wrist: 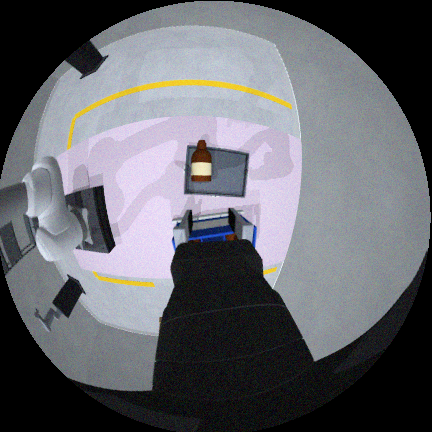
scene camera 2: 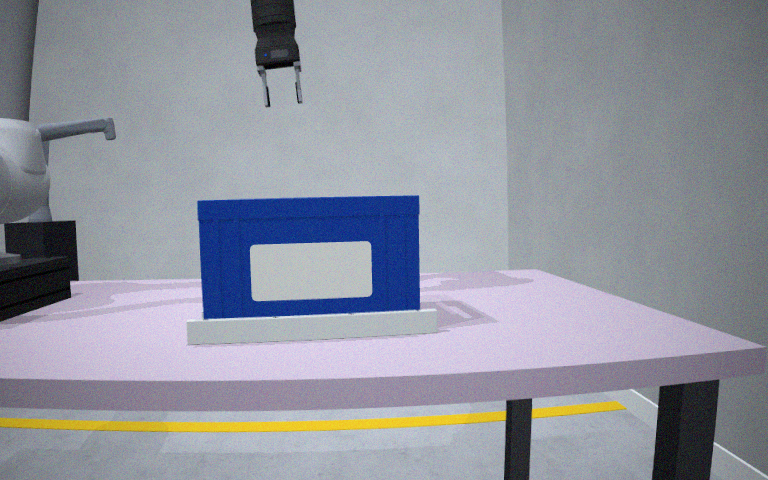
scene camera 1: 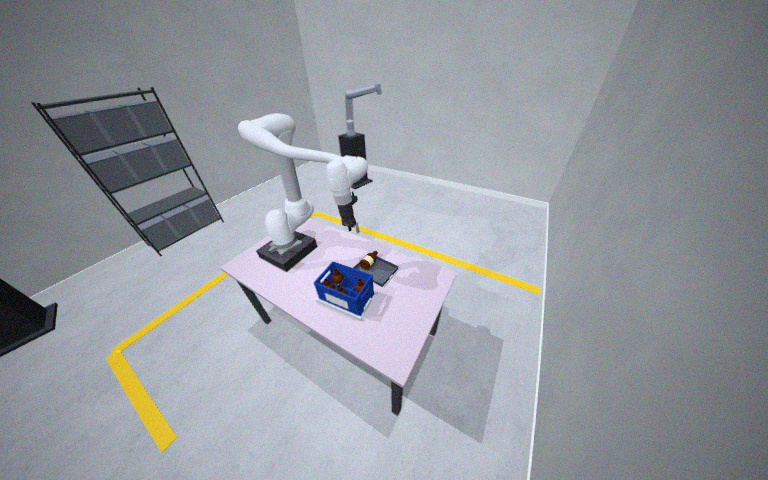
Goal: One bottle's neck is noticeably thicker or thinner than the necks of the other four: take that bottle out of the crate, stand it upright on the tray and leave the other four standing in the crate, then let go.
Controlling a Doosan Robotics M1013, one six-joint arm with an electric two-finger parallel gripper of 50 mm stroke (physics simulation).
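Seen in the pictures: gripper, fingertip midpoint: (wrist: 209, 215) (scene camera 2: 283, 104) (scene camera 1: 354, 231); arm's base, origin of the base link: (wrist: 80, 222) (scene camera 1: 286, 244).
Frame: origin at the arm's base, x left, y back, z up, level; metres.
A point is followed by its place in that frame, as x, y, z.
Note:
A brown bottle with a cream label (scene camera 1: 368, 260) {0.279, -0.586, -0.002} (wrist: 201, 167) {0.291, -0.564, 0.004} lies on its side on the dark grey tray (scene camera 1: 386, 272) {0.322, -0.708, -0.070} (wrist: 230, 175) {0.291, -0.693, -0.070}, its neck reaching over the tray's far edge in the wrist view. The blue crate (scene camera 1: 320, 292) {-0.106, -0.587, 0.031} (scene camera 2: 223, 271) {-0.106, -0.583, 0.013} (wrist: 212, 232) {0.100, -0.626, 0.089} stands beside the tray. Several brown bottles stand in it, among them one bottle (scene camera 1: 337, 276) {0.026, -0.582, 0.051} and another bottle (scene camera 1: 359, 285) {0.061, -0.738, 0.059}; their lower parts are hidden, and their necks are too small to compare. My gripper (scene camera 1: 353, 229) {0.207, -0.568, 0.273} (scene camera 2: 283, 105) {0.207, -0.568, 0.273} (wrist: 209, 215) {0.207, -0.568, 0.273} is open and empty, high above the table. The tray is hidden in scene camera 2.
The crate stands on a low pale base (scene camera 2: 311, 328) {-0.087, -0.688, -0.060} on the pink table (scene camera 1: 396, 345) {-0.018, -1.075, -0.075} (scene camera 2: 498, 350) {-0.127, -0.911, -0.075}. The robot's black base plate (scene camera 1: 287, 257) {-0.070, -0.140, 0.003} is at the table's other end. A second, smaller arm on a black pedestal (scene camera 1: 352, 145) stands behind the table, off it.

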